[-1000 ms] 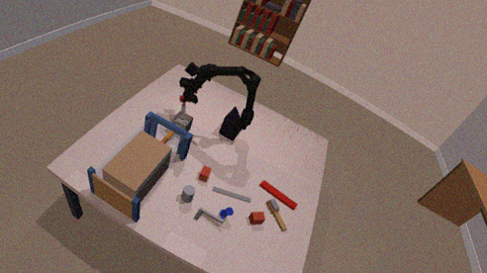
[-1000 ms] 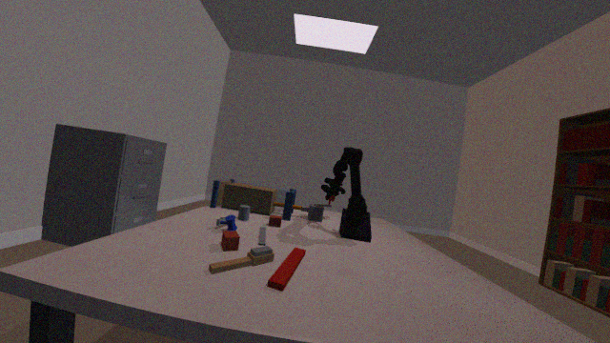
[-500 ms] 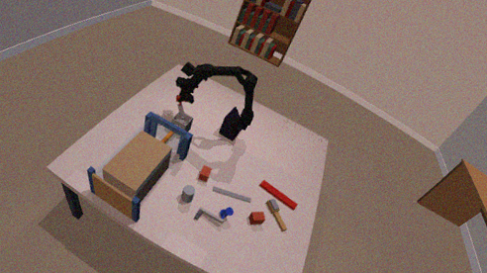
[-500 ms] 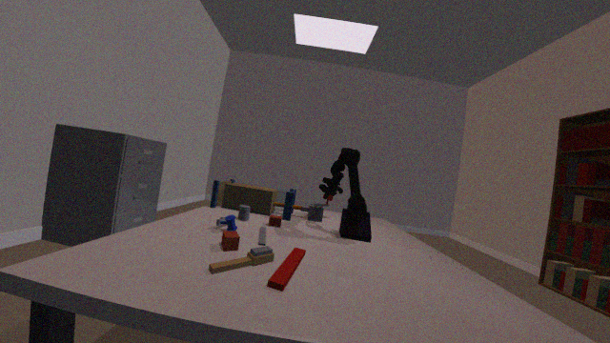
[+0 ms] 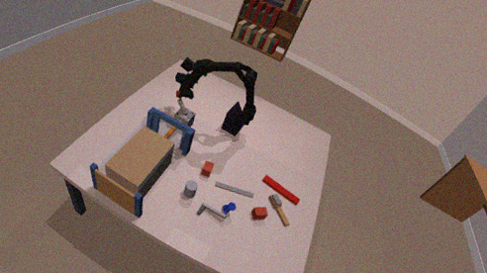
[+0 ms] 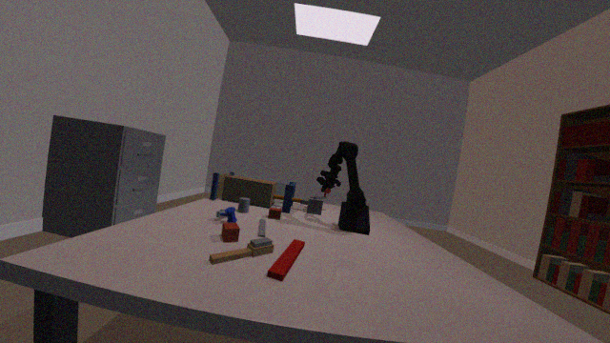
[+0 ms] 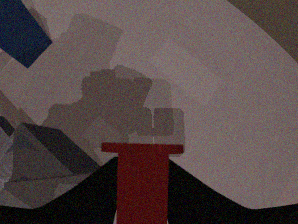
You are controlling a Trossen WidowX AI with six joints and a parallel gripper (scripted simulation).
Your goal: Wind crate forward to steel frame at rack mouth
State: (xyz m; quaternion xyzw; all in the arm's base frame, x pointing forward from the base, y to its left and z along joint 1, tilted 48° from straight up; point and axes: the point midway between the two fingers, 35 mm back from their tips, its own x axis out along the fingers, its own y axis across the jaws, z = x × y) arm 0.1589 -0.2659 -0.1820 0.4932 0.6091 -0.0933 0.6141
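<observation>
Now: the winch handle 10 mm ahead of my gripper tip, 40 mm to the left of it and 30 mm below it. From my gripper tip the other things lie so: blue frame 200 mm ahead, 110 mm to the left, 30 mm below; red knob 10 mm behind, 10 mm to the left; grey winch 30 mm ahead, 90 mm to the left, 100 mm below.
</observation>
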